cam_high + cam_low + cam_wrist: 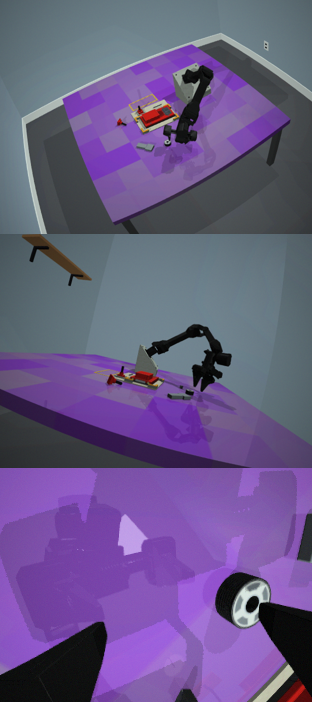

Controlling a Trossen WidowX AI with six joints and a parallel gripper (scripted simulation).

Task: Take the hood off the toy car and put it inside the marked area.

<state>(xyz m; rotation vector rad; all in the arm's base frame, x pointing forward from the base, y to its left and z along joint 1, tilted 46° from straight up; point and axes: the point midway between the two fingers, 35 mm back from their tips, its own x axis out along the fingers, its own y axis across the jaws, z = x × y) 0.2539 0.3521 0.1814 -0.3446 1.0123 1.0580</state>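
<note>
My gripper tip is 280 mm to the left of the hood, 50 mm short of it and 20 mm below it. From my gripper tip the other things lie so: black wheel 50 mm ahead, 40 mm to the right, 20 mm below.
</note>
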